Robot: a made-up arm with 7 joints. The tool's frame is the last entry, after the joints.
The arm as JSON. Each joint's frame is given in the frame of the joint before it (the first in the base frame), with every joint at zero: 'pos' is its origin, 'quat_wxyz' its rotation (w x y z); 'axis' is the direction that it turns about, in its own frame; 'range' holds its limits. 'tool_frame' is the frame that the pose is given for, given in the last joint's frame.
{
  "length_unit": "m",
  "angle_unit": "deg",
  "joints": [
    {
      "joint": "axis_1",
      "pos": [
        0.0,
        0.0,
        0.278
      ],
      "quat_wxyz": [
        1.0,
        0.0,
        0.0,
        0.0
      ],
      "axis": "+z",
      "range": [
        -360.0,
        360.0
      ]
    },
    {
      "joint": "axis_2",
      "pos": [
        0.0,
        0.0,
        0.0
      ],
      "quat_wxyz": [
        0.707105,
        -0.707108,
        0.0,
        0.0
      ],
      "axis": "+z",
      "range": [
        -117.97,
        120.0
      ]
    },
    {
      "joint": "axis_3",
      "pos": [
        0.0,
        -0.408,
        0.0
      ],
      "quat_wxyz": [
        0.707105,
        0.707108,
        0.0,
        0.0
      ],
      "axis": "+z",
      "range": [
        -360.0,
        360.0
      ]
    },
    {
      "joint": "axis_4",
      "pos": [
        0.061,
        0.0,
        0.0
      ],
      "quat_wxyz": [
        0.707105,
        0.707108,
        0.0,
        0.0
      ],
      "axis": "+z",
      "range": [
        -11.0,
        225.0
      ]
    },
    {
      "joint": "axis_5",
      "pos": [
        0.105,
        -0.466,
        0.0
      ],
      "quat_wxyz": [
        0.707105,
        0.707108,
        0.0,
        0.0
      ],
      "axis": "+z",
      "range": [
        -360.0,
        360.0
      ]
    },
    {
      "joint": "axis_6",
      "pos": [
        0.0,
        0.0,
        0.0
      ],
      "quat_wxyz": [
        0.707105,
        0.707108,
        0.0,
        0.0
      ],
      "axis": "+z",
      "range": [
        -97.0,
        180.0
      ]
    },
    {
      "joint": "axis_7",
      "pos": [
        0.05,
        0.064,
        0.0
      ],
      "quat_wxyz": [
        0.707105,
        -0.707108,
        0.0,
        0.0
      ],
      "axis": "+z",
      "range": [
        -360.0,
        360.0
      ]
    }
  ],
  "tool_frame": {
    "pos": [
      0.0,
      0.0,
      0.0
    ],
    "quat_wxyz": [
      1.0,
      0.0,
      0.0,
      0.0
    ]
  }
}
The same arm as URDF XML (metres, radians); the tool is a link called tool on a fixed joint. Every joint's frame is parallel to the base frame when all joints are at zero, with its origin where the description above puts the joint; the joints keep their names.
<robot name="arm">
<joint name="tool_joint" type="fixed"><parent link="link7"/><child link="tool"/><origin xyz="0 0 0" rpy="-3.1416 0 0"/></joint>
<joint name="axis_7" type="revolute"><parent link="link6"/><child link="link7"/><origin xyz="0.05 0 -0.064" rpy="0 0 0"/><axis xyz="0 0 -1"/><limit lower="-6.2832" upper="6.2832"/></joint>
<joint name="axis_6" type="revolute"><parent link="link5"/><child link="link6"/><origin xyz="0 0 0" rpy="0 0 0"/><axis xyz="0 1 0"/><limit lower="-1.693" upper="3.1416"/></joint>
<joint name="axis_5" type="revolute"><parent link="link4"/><child link="link5"/><origin xyz="0.105 0 -0.466" rpy="0 0 0"/><axis xyz="0 0 -1"/><limit lower="-6.2832" upper="6.2832"/></joint>
<joint name="axis_4" type="revolute"><parent link="link3"/><child link="link4"/><origin xyz="0.061 0 0" rpy="0 0 0"/><axis xyz="0 -1 0"/><limit lower="-0.192" upper="3.927"/></joint>
<joint name="axis_3" type="revolute"><parent link="link2"/><child link="link3"/><origin xyz="0 0 0.408" rpy="0 0 0"/><axis xyz="0 0 1"/><limit lower="-6.2832" upper="6.2832"/></joint>
<joint name="axis_2" type="revolute"><parent link="link1"/><child link="link2"/><origin xyz="0 0 0" rpy="0 0 0"/><axis xyz="0 1 0"/><limit lower="-2.059" upper="2.0944"/></joint>
<joint name="axis_1" type="revolute"><parent link="base_link"/><child link="link1"/><origin xyz="0 0 0.278" rpy="0 0 0"/><axis xyz="0 0 1"/><limit lower="-6.2832" upper="6.2832"/></joint>
<link name="base_link"/>
<link name="link1"/>
<link name="link2"/>
<link name="link3"/>
<link name="link4"/>
<link name="link5"/>
<link name="link6"/>
<link name="link7"/>
<link name="tool"/>
</robot>

